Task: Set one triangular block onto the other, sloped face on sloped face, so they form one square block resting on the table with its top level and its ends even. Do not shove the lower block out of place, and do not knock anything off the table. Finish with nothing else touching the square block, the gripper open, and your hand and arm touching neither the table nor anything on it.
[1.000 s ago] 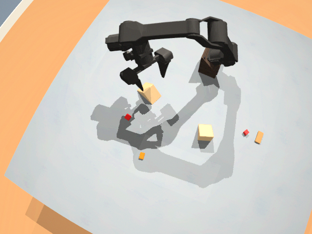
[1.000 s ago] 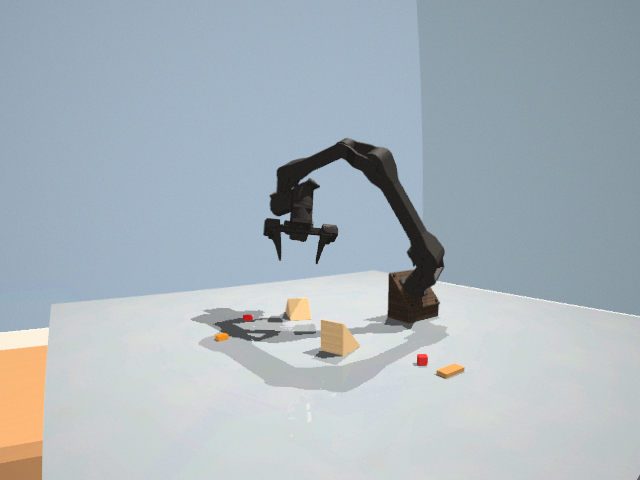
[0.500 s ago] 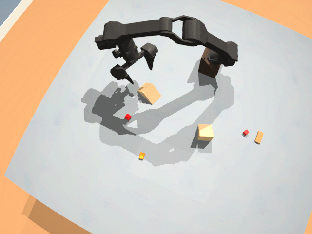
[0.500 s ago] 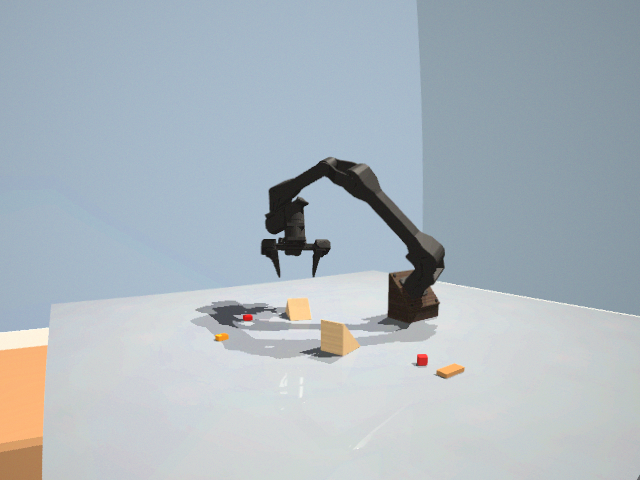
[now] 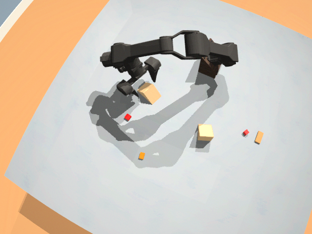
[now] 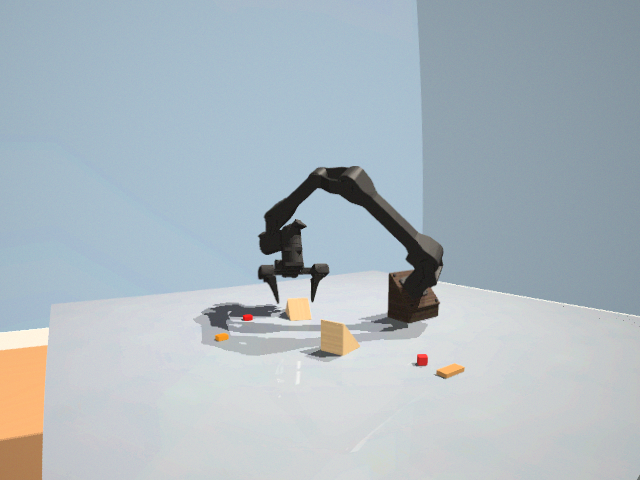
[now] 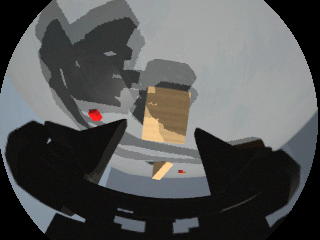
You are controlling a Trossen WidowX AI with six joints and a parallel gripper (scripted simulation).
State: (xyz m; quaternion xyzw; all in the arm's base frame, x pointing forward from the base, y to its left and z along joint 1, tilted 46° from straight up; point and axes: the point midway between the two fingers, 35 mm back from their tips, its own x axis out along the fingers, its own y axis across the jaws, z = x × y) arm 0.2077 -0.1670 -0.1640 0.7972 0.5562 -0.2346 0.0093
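Right now my gripper tip is 1 cm to the right of the tan triangular block and 1 cm above it. Round my gripper tip: orange piece: 26 cm ahead, 7 cm to the left, 3 cm below.
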